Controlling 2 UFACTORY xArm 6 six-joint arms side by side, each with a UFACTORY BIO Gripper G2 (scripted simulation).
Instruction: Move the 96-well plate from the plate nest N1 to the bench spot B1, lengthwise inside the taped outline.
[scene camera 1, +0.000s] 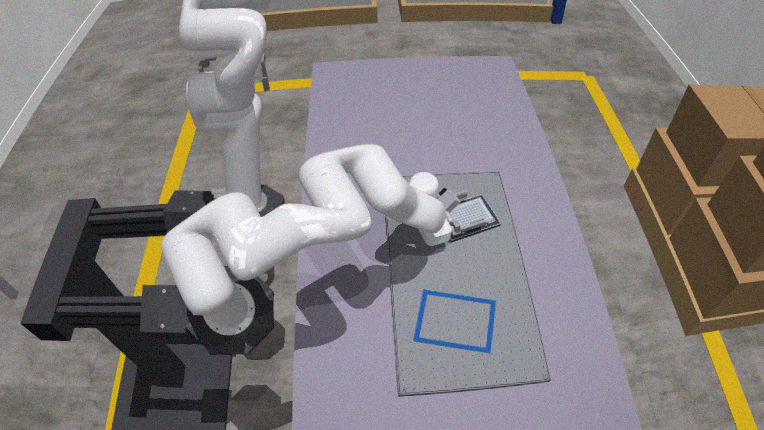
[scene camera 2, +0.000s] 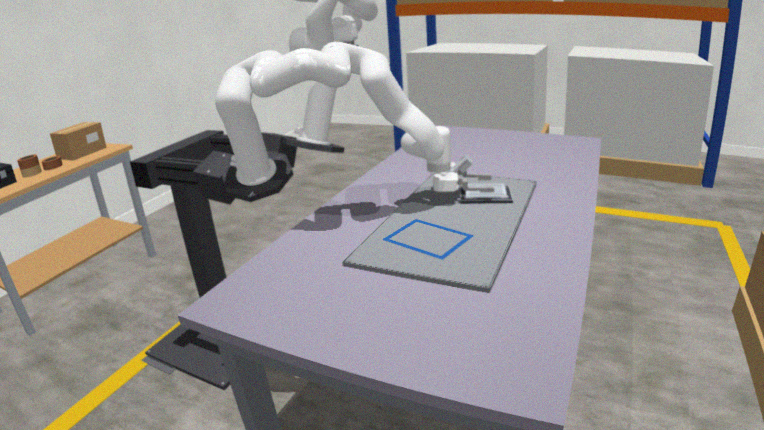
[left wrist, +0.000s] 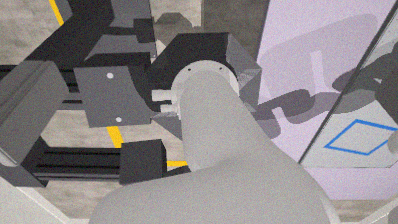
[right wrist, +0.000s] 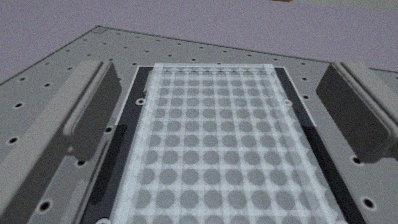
Note:
In view: the right gripper (scene camera 2: 492, 183) and a clear 96-well plate (scene camera 1: 478, 210).
The clear 96-well plate shows as well in the right wrist view (right wrist: 237, 116). The right gripper also shows in scene camera 1 (scene camera 1: 475, 207). The left wrist view misses the clear 96-well plate: it is out of frame.

